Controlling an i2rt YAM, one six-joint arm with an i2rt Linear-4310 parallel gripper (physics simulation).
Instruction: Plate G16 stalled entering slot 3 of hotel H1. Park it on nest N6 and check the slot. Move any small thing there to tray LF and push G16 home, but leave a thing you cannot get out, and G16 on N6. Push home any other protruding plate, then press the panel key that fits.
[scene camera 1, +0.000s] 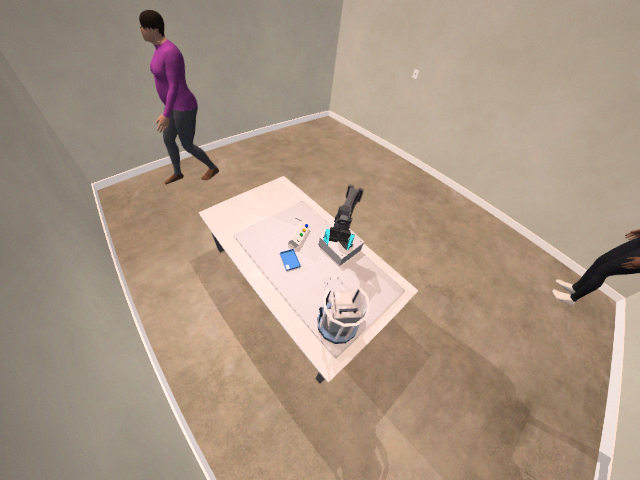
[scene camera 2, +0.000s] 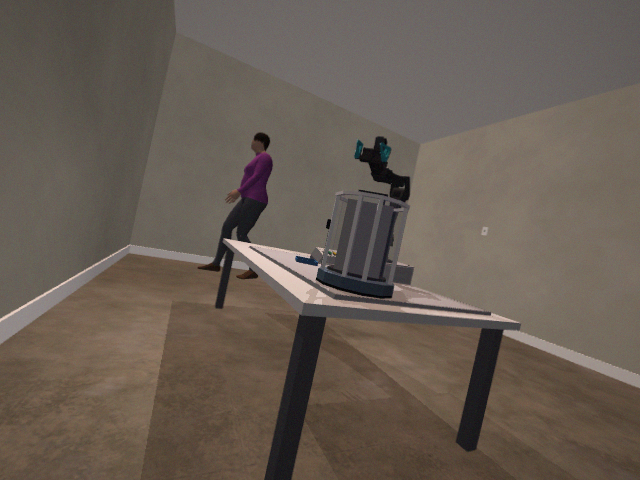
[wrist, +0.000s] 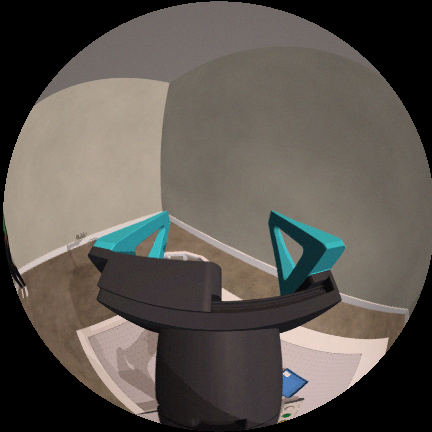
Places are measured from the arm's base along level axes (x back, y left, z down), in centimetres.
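Pixels of known places: gripper, fingertip midpoint: (scene camera 1: 338, 246) (scene camera 2: 369, 142) (wrist: 218, 216).
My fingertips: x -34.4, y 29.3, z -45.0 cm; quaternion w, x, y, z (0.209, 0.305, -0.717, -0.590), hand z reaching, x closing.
Note:
Ahead of a thing's pixels: the offset from my fingertips to its top centre. "spot": to the spot under its first point.
My gripper (scene camera 1: 339, 239) (scene camera 2: 372, 150) (wrist: 218, 216) is open and empty, its teal fingers wide apart. It is raised high above the table, back from the round cage. The cage's blue base @(spot: dx -8.2, dy +28.6, dz +51.7 cm) (scene camera 2: 354, 284) stands near the table's near end; its pale rim @(spot: dx -10.8, dy +24.8, dz +25.6 cm) (wrist: 186, 254) shows beyond my fingers in the wrist view. A grey hotel body @(dx -2.8, dy +17.5, dz +23.3 cm) (scene camera 2: 366, 227) stands inside the cage. Its slots, plate G16 and any small thing there cannot be made out. A blue tray @(dx -3.9, dy -36.8, dz +52.6 cm) (scene camera 1: 290, 259) (scene camera 2: 306, 260) (wrist: 295, 384) and a key panel @(dx +13.1, dy -51.8, dz +45.9 cm) (scene camera 1: 298, 236) with blue, yellow and green keys lie farther along. Nest N6 cannot be identified.
A grey box (scene camera 1: 336, 251) (scene camera 2: 402, 272) stands under the arm. Small pale upright parts @(spot: dx +8.7, dy -4.5, dz +48.3 cm) (scene camera 1: 332, 282) stand beside the cage. A person in purple (scene camera 1: 169, 72) (scene camera 2: 255, 175) is beyond the table (scene camera 1: 242, 206) (scene camera 2: 413, 316). Another person's dark-trousered legs (scene camera 1: 599, 267) show at the right.

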